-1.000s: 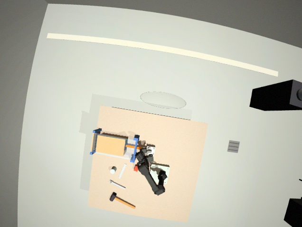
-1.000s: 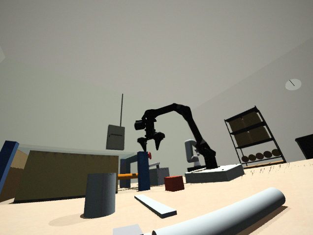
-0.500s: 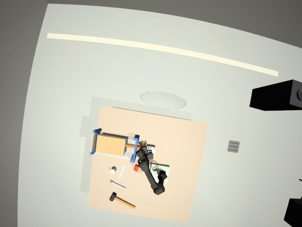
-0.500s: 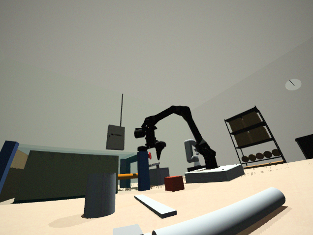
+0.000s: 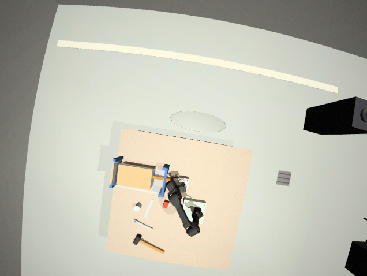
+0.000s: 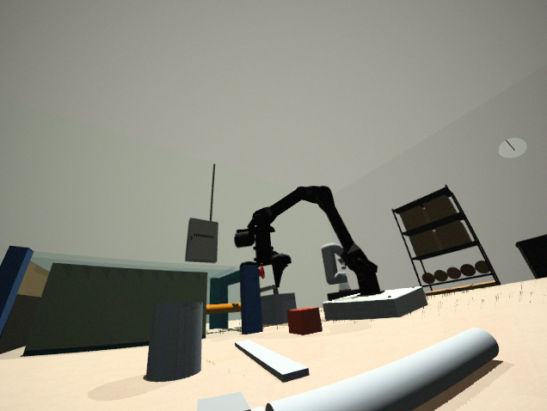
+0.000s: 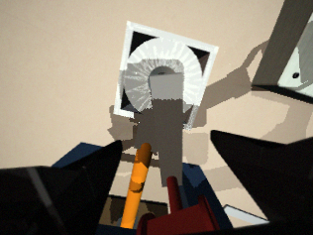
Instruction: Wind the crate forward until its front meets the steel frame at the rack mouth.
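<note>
Right now my gripper tip is 10 mm to the right of the winch crank handle, 10 mm below it and 10 mm short of it. Round my gripper tip: winch: 80 mm below, 70 mm behind, 30 mm to the right; blue frame: 110 mm ahead, 10 mm to the right; red knob: 50 mm ahead, 30 mm above, 20 mm to the left.
</note>
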